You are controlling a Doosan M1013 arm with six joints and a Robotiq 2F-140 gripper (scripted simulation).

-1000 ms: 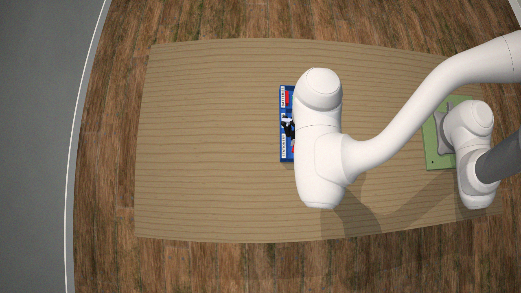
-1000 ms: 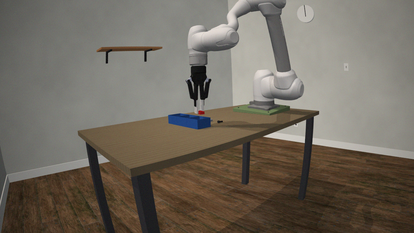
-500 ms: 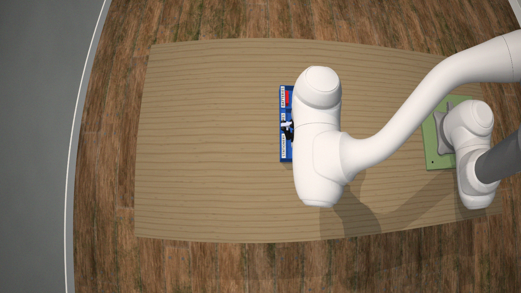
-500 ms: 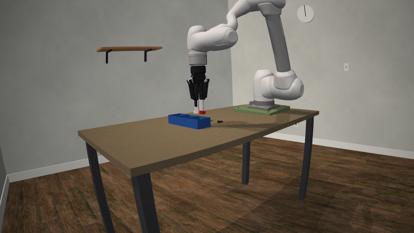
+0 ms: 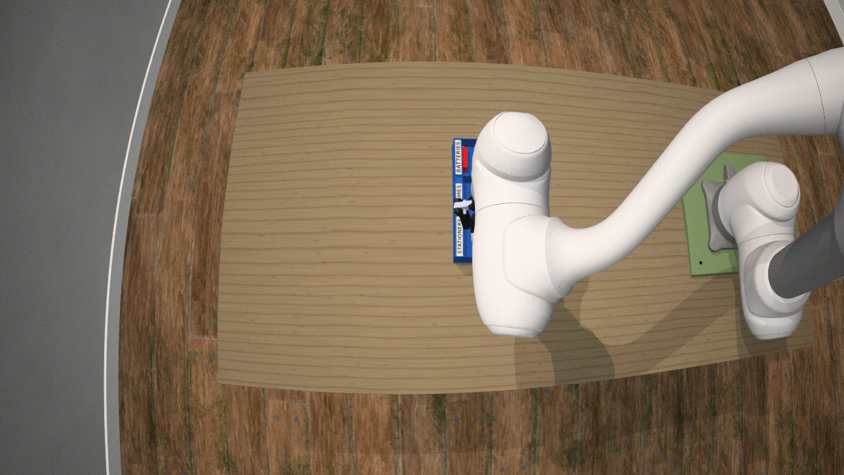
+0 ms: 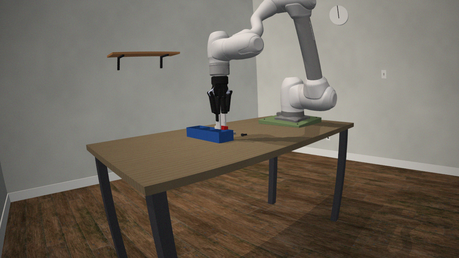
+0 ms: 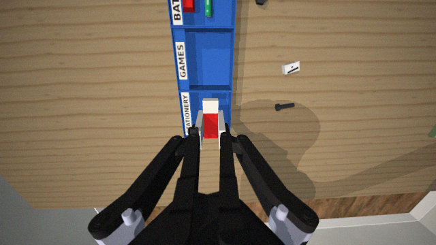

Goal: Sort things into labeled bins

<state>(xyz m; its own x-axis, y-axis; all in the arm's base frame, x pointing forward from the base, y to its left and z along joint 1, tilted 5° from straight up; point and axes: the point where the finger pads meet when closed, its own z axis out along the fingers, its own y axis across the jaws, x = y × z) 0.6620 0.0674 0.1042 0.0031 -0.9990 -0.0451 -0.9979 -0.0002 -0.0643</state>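
The white tile is 140 mm behind my hand, 70 mm to the right of it and 80 mm below it. Round my hand: white eraser: 10 mm to the right, 30 mm below; then black bolt: 140 mm behind, 80 mm below; then green battery: 170 mm to the right, 70 mm below.
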